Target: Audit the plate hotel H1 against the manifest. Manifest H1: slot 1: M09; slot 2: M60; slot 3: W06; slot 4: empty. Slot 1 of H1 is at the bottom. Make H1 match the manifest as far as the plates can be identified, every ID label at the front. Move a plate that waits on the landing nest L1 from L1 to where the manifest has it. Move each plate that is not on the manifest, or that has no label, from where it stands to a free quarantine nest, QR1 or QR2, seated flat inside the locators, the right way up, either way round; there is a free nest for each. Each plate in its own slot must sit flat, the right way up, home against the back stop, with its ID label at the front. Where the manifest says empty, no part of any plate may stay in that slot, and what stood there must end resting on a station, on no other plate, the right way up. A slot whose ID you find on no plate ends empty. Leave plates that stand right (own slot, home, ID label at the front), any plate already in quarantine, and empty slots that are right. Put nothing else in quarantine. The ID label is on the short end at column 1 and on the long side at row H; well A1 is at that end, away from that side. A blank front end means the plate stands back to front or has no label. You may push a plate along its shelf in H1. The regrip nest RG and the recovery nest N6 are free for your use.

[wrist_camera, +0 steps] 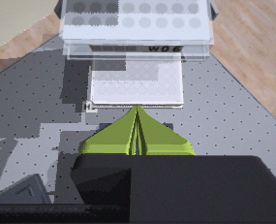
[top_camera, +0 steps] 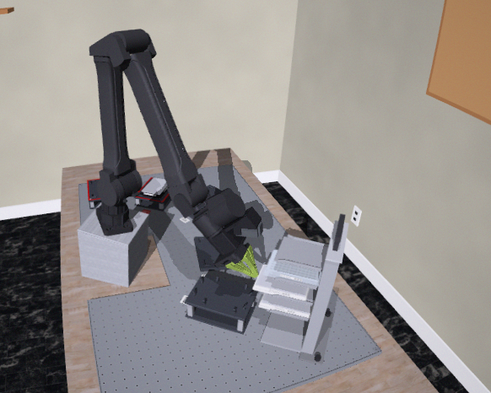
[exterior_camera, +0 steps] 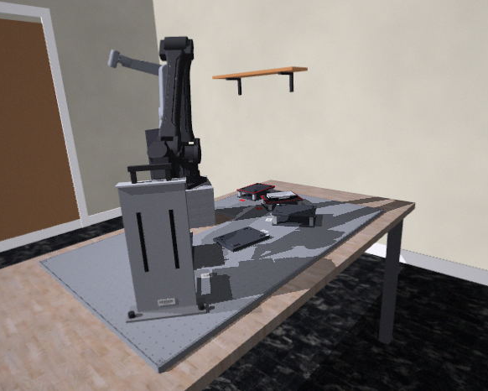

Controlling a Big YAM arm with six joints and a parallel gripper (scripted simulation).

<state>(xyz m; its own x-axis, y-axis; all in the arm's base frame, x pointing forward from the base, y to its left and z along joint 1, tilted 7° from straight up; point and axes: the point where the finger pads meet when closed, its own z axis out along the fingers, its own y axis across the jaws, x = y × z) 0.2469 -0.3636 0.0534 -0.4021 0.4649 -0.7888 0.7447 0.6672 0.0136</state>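
Now: hand 7 cm to the left of the clear plate, 6 cm short of it and 5 cm below it. The rest, counted from my hand: hotel back panel: 13 cm to the right, 11 cm ahead, 1 cm below; h1 tag: 16 cm below, 10 cm ahead, 3 cm to the left.
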